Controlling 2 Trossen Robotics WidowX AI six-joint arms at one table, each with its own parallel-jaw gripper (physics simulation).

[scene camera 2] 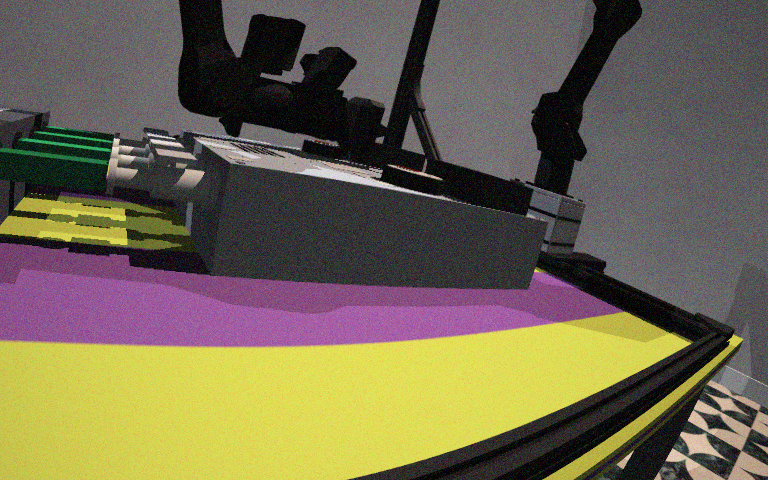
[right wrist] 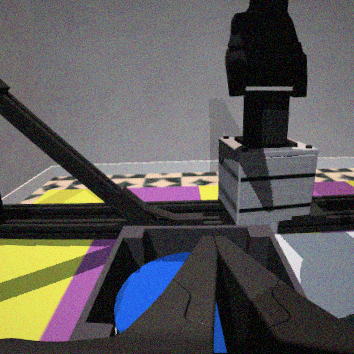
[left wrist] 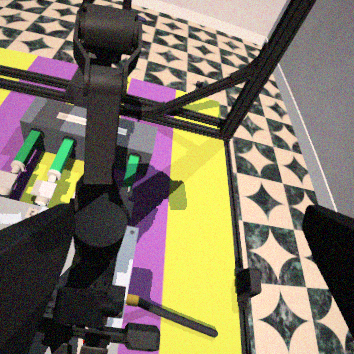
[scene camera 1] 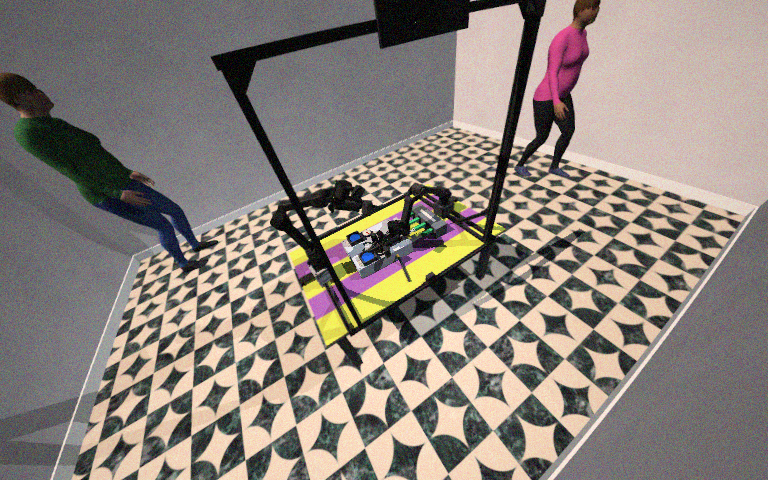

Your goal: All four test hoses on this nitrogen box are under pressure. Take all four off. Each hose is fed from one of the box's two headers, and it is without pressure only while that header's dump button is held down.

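Places are measured from the left arm's base along level axes (x ahead, y up, z right), in millimetres.
Where they show: left gripper, fingertip midpoint: (left wrist: pixel 190 216) (scene camera 1: pixel 376 206); right gripper, fingertip midpoint: (scene camera 2: pixel 385 131) (right wrist: pixel 211 246) (scene camera 1: pixel 367 251); left arm's base, origin of the base link: (scene camera 2: pixel 549 191) (right wrist: pixel 263 142) (scene camera 1: pixel 319 266); right arm's base, origin of the base link: (scene camera 1: pixel 443 202).
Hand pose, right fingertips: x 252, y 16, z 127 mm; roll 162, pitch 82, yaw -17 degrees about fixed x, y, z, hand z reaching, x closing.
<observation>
Each offset is from my right fingertips to the centre of the thing. "spot": to the spot under its first point.
The nitrogen box @(spot: dx +174, dy -84, dz -205 mm) (scene camera 2: pixel 368 232) stands on the striped table. Green hoses (scene camera 1: pixel 420 230) (scene camera 2: pixel 53 166) (left wrist: pixel 61 155) run between a dark grey block (scene camera 2: pixel 19 127) (left wrist: pixel 145 136) and pale fittings at the box's end; three show in the left wrist view, where the right arm covers part of the row. My right gripper (right wrist: pixel 211 246) is shut and empty, low over a blue button @(dx -8, dy -43, dz +5 mm) (scene camera 1: pixel 368 257) (right wrist: pixel 145 287) in a dark square housing; whether it presses is hidden. A second blue button @(dx +21, dy -43, dz -183 mm) (scene camera 1: pixel 354 237) lies above it in scene camera 1. My left gripper (left wrist: pixel 190 216) is open and empty, high above the table.
A dark rod @(spot: dx +118, dy -114, dz +156 mm) (scene camera 1: pixel 403 268) (left wrist: pixel 180 318) with an orange collar lies beside the box. Black frame posts (scene camera 1: pixel 512 113) and rails (scene camera 2: pixel 566 418) edge the table. The right arm (left wrist: pixel 102 135) crosses the left wrist view. Two people stand beyond the table.
</observation>
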